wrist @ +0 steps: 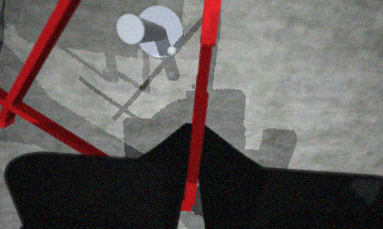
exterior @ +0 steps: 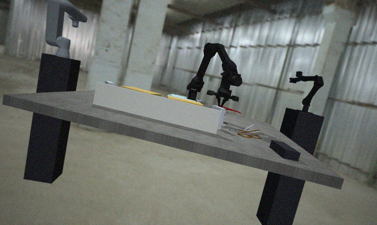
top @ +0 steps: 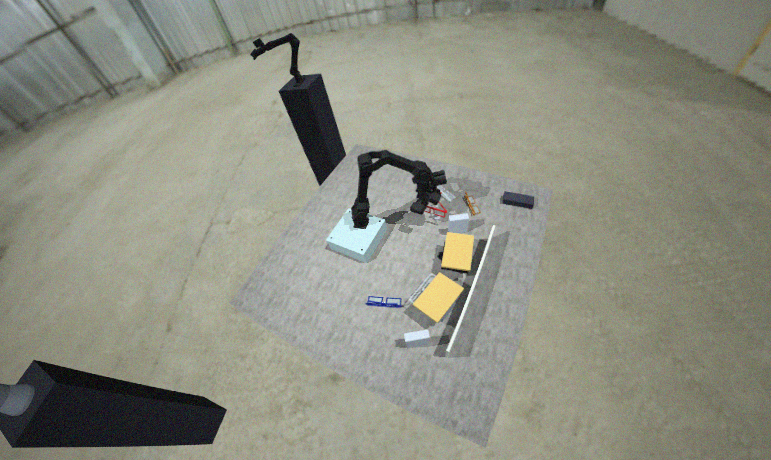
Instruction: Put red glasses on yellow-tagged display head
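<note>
Right now my gripper tip is 60 mm short of the white peg, 50 mm above it and 20 mm to the right of it. The rest, counted from my gripper tip: long white wall 360 mm to the right, 280 mm ahead, 20 mm below; then dark box 470 mm ahead, 200 mm to the left, 60 mm below.
</note>
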